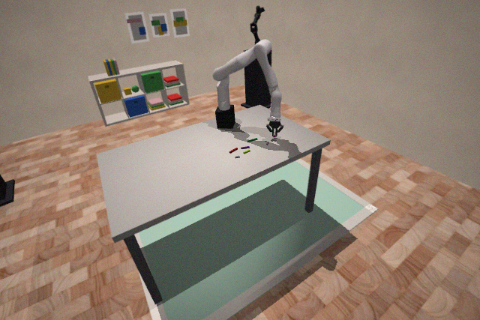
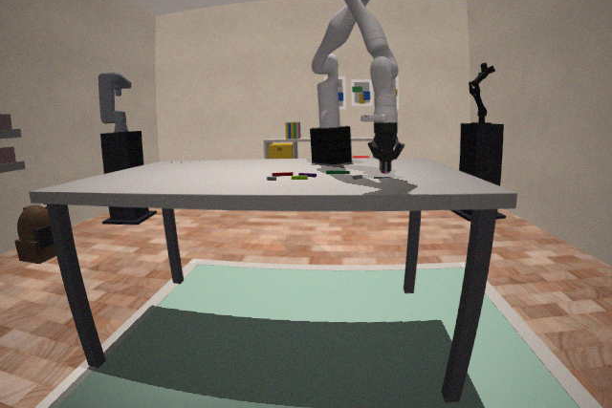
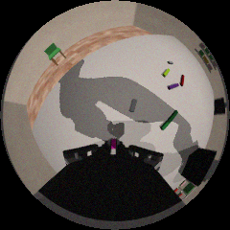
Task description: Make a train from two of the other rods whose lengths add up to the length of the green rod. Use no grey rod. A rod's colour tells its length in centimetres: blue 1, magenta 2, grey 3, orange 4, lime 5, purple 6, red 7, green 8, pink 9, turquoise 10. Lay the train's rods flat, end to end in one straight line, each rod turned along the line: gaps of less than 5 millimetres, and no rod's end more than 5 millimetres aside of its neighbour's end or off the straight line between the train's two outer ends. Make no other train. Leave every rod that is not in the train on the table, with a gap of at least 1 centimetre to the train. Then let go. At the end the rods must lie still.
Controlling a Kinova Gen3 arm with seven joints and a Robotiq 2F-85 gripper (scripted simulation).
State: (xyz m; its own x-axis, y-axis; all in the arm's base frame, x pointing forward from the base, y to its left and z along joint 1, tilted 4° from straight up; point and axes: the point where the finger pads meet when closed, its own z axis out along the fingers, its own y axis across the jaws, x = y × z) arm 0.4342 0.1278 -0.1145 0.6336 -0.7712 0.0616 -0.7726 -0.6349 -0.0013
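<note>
The magenta rod is 10 mm below my hand. Round my hand: green rod (90 mm behind, 140 mm to the right, 30 mm below); lime rod (270 mm to the right, 30 mm below); purple rod (50 mm behind, 250 mm to the right, 30 mm below).
</note>
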